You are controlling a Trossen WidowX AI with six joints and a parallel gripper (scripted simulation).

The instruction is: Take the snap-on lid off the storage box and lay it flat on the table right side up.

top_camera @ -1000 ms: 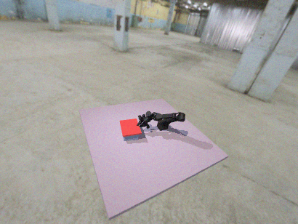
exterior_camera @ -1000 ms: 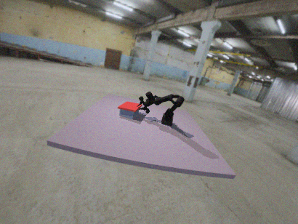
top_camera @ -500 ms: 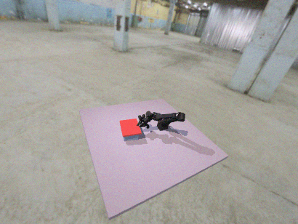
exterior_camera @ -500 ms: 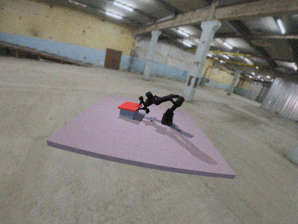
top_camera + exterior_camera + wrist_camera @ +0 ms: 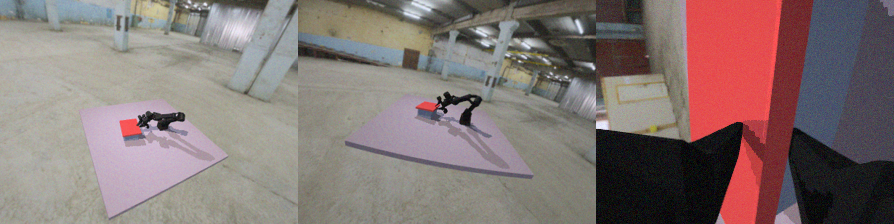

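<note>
The lid lies 7 cm ahead of my gripper tip and 3 cm to the right of it. Round my gripper tip: blue-grey storage box 7 cm ahead, 5 cm below, 3 cm to the right.
</note>
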